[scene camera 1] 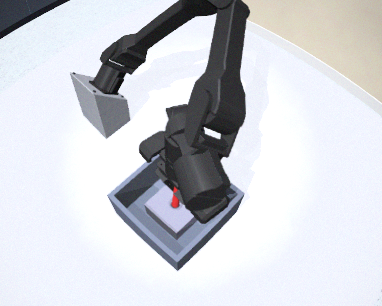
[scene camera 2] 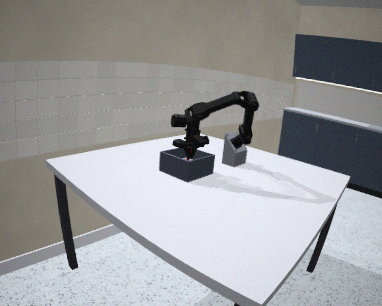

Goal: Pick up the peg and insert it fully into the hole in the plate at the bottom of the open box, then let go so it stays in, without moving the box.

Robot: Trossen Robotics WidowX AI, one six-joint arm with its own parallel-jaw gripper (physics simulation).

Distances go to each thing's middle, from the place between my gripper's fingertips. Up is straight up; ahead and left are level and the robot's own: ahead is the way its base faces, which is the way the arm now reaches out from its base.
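Blue-grey box [scene camera 1: 128, 198]: my hand is 2 cm to the left of it, 2 cm above it.
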